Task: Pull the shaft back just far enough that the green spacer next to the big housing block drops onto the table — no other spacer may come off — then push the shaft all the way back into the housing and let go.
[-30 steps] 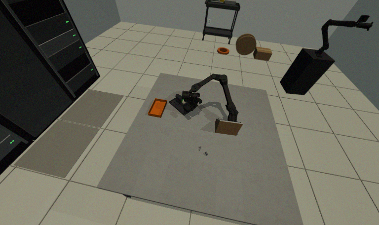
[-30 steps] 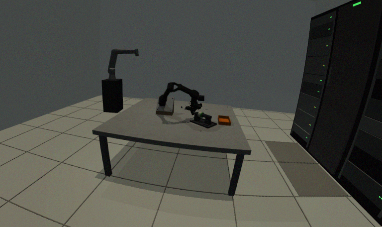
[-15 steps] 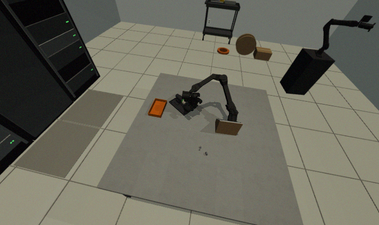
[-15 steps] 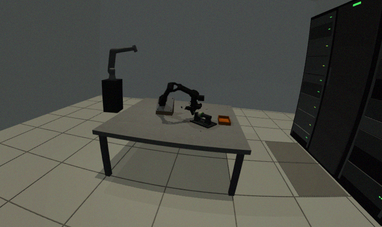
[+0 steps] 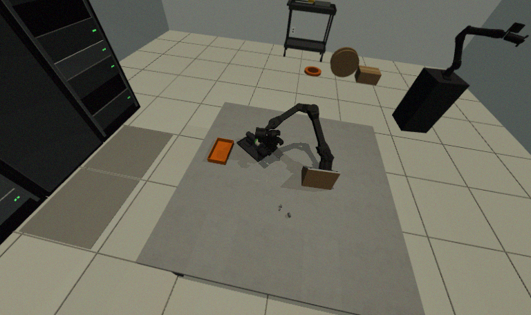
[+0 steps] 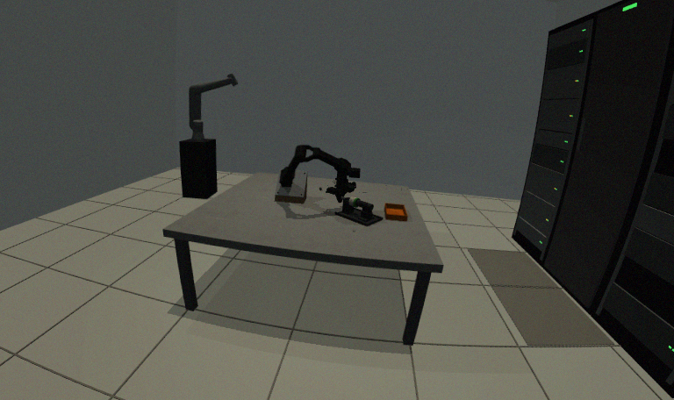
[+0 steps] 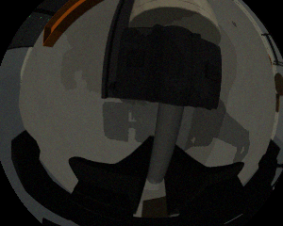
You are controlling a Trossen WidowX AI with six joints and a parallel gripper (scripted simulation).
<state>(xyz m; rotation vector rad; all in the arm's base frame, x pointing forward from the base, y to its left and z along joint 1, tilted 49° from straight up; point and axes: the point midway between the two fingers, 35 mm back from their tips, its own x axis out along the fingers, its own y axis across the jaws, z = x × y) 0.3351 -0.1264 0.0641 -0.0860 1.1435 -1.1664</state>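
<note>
Right now the grey shaft is 60 mm ahead of my gripper tip, 50 mm to the right of it and 30 mm above it. Also, from my gripper tip: pale spacer 70 mm ahead, 60 mm to the right, 30 mm above; orange tray 330 mm ahead, 20 mm to the right, 40 mm below.
</note>
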